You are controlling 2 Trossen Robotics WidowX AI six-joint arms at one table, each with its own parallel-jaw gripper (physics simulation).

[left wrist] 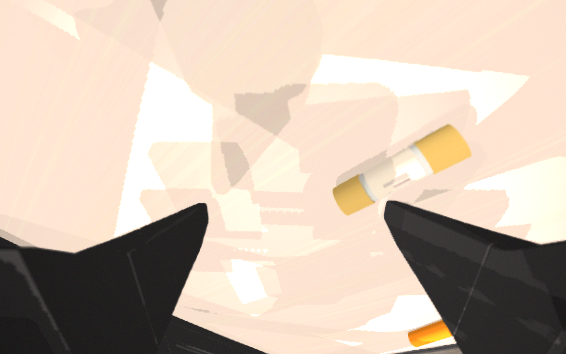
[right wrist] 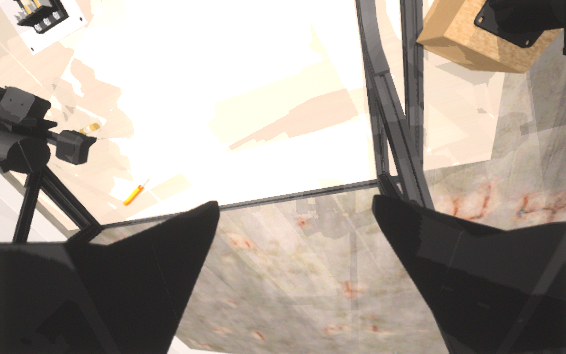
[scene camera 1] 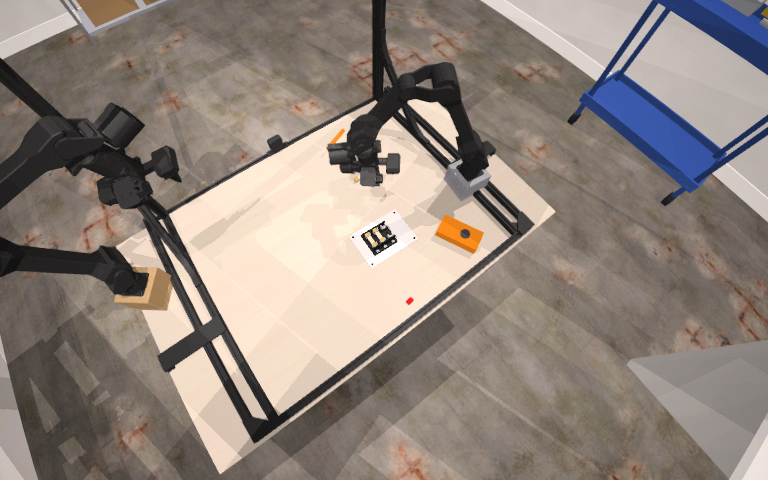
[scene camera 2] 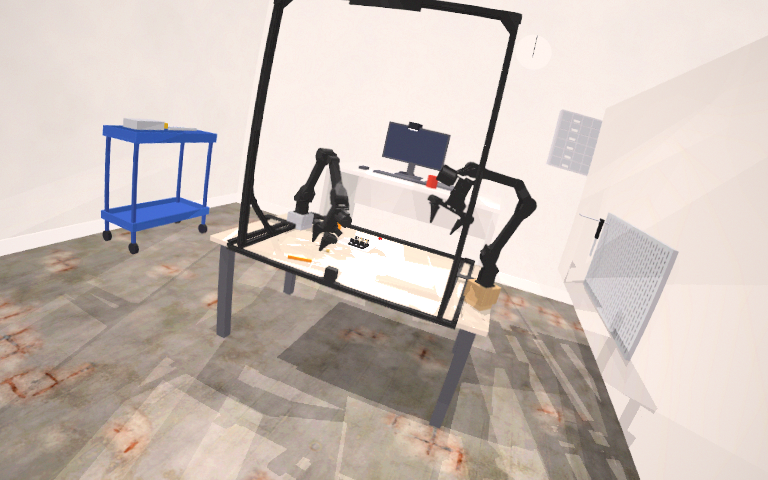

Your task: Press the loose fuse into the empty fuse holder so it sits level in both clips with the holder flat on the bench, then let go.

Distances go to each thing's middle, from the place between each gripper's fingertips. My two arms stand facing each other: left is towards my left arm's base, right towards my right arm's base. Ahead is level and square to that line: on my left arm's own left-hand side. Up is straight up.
I see the orange box [scene camera 1: 460, 234] 710 mm to the left of my right hand, 280 mm ahead of it and 250 mm below it.
The orange box lies 32 cm ahead of my left hand, 16 cm to the left of it and 1 cm above it.
